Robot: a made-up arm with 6 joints.
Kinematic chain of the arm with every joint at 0, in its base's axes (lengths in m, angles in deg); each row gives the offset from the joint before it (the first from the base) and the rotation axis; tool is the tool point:
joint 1: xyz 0 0 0.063 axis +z
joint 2: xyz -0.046 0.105 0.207 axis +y
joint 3: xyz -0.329 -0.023 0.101 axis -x
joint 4: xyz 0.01 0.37 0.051 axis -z
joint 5: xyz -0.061 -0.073 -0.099 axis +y
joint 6: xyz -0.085 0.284 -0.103 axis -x
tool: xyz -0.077 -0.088 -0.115
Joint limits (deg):
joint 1: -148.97..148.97
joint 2: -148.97..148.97
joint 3: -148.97..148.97
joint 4: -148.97..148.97
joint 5: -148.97..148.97
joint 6: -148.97..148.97
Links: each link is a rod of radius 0.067 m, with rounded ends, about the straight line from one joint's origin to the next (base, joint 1, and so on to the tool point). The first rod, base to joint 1, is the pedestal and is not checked.
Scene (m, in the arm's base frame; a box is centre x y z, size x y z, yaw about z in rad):
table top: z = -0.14
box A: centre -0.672 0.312 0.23 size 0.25 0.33 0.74 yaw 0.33
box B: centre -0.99 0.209 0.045 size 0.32 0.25 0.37 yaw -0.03
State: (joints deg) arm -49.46 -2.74 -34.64 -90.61 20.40 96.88
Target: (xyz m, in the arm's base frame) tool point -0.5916 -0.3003 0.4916
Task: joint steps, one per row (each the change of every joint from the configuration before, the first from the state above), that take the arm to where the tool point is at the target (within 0.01 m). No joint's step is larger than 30 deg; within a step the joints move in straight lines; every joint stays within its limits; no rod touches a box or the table.
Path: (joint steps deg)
1: 15.70 13.23 -10.39 21.61 9.26 10.03
2: 15.70 13.24 -10.39 21.61 9.25 10.04
3: 15.71 13.23 -10.39 21.60 9.26 10.03
4: 11.04 -25.54 -16.22 -16.36 -25.61 -14.55
5: 11.04 -25.54 -16.22 -16.37 -25.60 -14.54
6: 11.04 -25.55 -16.21 -16.37 -25.60 -14.55
7: 11.05 -25.54 -16.22 -16.37 -25.61 -14.54
8: -1.20 17.00 21.77 7.47 28.88 17.44
9: -1.20 17.00 21.77 7.47 28.89 17.45
10: -1.20 16.99 21.77 7.47 28.88 17.45

